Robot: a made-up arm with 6 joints. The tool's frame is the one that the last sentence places.
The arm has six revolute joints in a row. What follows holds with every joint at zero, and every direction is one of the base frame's. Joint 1 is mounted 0.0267 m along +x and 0.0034 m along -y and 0.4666 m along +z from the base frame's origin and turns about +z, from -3.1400 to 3.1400 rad. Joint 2 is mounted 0.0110 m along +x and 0.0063 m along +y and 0.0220 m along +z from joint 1 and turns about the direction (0, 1, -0.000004), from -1.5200 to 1.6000 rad. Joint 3 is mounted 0.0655 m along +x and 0.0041 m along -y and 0.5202 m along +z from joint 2 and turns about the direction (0, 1, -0.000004), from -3.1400 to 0.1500 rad. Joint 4 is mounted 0.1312 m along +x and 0.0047 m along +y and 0.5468 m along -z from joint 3 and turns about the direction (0, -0.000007, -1), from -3.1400 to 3.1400 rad. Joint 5 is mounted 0.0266 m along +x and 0.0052 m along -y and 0.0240 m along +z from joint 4 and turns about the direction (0, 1, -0.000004), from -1.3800 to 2.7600 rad. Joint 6 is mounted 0.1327 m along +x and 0.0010 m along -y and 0.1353 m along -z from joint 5 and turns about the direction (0, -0.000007, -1), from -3.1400 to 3.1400 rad. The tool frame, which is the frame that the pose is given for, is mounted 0.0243 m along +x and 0.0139 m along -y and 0.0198 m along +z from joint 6; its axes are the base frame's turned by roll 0.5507, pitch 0.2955 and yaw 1.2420 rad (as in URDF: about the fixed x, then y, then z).
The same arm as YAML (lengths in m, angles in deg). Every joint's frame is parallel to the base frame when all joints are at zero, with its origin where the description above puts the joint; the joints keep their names.
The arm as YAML. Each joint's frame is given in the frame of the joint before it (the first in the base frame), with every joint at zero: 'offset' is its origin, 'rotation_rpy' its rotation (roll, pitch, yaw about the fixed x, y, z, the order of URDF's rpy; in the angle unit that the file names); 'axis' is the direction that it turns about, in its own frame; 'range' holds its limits. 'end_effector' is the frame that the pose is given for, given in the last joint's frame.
length_unit: m
angle_unit: deg
chain:
  - id: joint 1
    offset: [0.0267, -0.0034, 0.4666]
    rotation_rpy: [0.0, 0.0, 0.0]
    axis: [0.0, 0.0, 1.0]
    range: [-179.91, 179.91]
  - id: joint 2
    offset: [0.011, 0.0063, 0.022]
    rotation_rpy: [0.0, 0.0, 0.0]
    axis: [0.0, 1.0, 0.0]
    range: [-87.09, 91.67]
  - id: joint 3
    offset: [0.0655, -0.0041, 0.5202]
    rotation_rpy: [0.0, 0.0, 0.0]
    axis: [0.0, 1.0, 0.0]
    range: [-179.91, 8.59]
  - id: joint 4
    offset: [0.1312, 0.0047, -0.5468]
    rotation_rpy: [0.0, 0.0, 0.0]
    axis: [0.0, 0.0, -1.0]
    range: [-179.91, 179.91]
  - id: joint 5
    offset: [0.0266, -0.0052, 0.024]
    rotation_rpy: [0.0, 0.0, 0.0]
    axis: [0.0, 1.0, 0.0]
    range: [-79.07, 158.14]
  - id: joint 6
    offset: [0.1327, -0.001, -0.1353]
    rotation_rpy: [0.0, 0.0, 0.0]
    axis: [0.0, 0.0, -1.0]
    range: [-179.91, 179.91]
end_effector:
  offset: [0.0243, -0.0139, 0.0198]
  rotation_rpy: [31.55, 16.93, 71.16]

